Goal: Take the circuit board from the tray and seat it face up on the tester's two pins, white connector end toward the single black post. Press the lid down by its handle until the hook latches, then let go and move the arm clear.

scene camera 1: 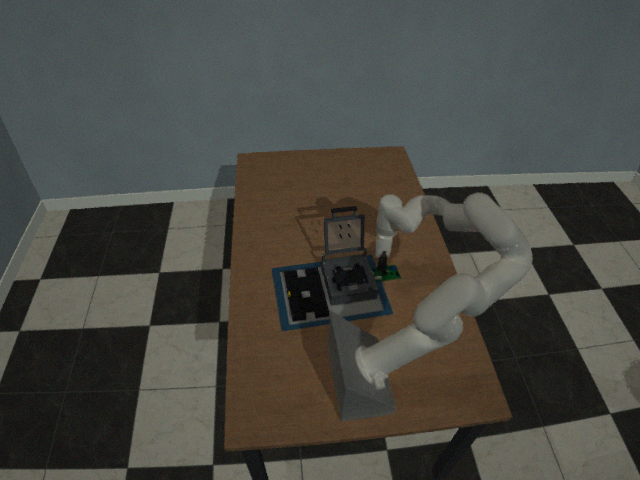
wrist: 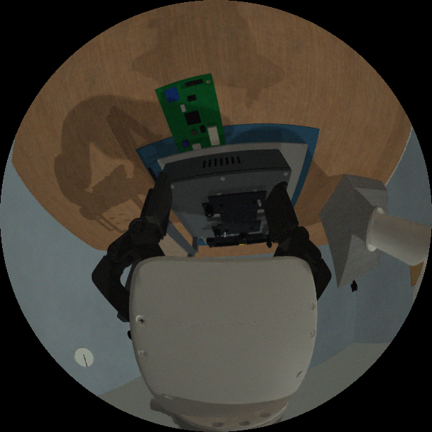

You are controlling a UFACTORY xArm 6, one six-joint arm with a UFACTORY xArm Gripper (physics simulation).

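Frame: origin at the arm's base, x ahead, y left, z up, level; metres.
Where they show: gripper, between the fingertips: (scene camera 1: 381, 261); arm's base, origin of its link: (scene camera 1: 368, 366).
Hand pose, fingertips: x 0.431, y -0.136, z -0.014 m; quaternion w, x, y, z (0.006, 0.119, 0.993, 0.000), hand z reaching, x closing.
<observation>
Each offset is from my fingertips to the top centre of the thing. "*": to the spot under its first point. Level surfaces: height alone.
The green circuit board @(0.032 m ahead, 0.035 m right, 0.101 m down) (scene camera 1: 390, 273) (wrist: 192, 118) lies face up at the tester's right side in the scene view, partly on the table and partly over the mat's edge. Its white connector end is toward the tester @(* 0.097 m back, 0.105 m left, 0.079 m down) (scene camera 1: 356, 297) (wrist: 260, 162). The tester's lid (scene camera 1: 326, 235) stands open, with its dark handle @(0.125 m ahead, 0.127 m left, 0.163 m up) (scene camera 1: 344, 209) at the top. The black tray @(* 0.016 m ahead, 0.312 m left, 0.095 m down) (scene camera 1: 297, 281) lies left of the tester and holds no green board. My gripper (scene camera 1: 383, 266) (wrist: 222, 188) is open and empty, low near the board in the scene view; its exact height is unclear. The tester's pins are too small to tell apart.
The blue mat @(0.111 m down) (scene camera 1: 279, 304) (wrist: 280, 132) lies under the tray and tester on the wooden table @(0.113 m down) (scene camera 1: 310, 178). The grey pedestal (scene camera 1: 356, 379) (wrist: 345, 215) carries the arm's base at the front. The raised lid stands behind the tester, left of my gripper in the scene view.
</observation>
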